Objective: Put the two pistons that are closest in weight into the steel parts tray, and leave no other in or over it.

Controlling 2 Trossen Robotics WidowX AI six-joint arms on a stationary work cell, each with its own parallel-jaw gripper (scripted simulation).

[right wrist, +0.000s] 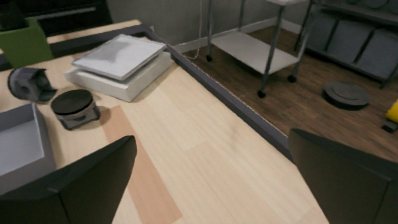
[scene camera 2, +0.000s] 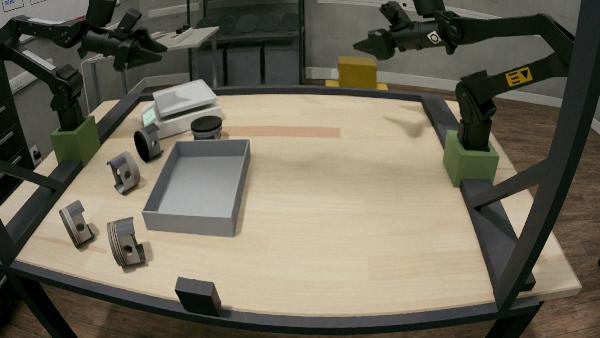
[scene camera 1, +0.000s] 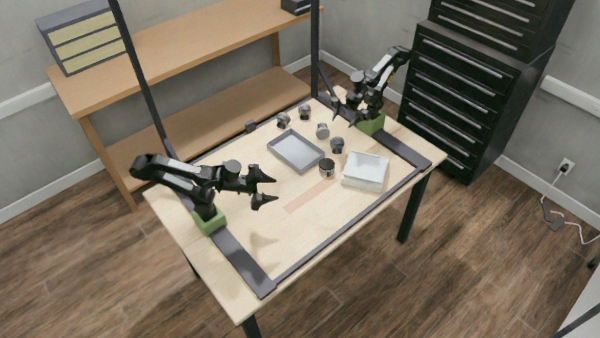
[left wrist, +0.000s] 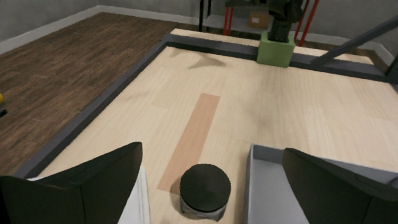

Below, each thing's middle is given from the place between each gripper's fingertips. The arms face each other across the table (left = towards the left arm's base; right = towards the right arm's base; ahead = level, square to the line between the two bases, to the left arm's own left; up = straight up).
Labels:
I see my left gripper 15 cm short of the grey pan (scene camera 2: 170, 100) and 19 cm above it. From my left hand the other things lie so: white scale (scene camera 2: 179, 122) (15 cm ahead, 1 cm to the left, 20 cm below); steel parts tray (scene camera 2: 199, 178) (16 cm behind, 15 cm to the right, 23 cm below).
My right gripper is now 32 cm to the right of the steel parts tray, 26 cm past it and 21 cm above it. Round my right hand: white scale (48 cm to the left, 19 cm below, 5 cm ahead); then grey pan (47 cm to the left, 17 cm below, 5 cm ahead).

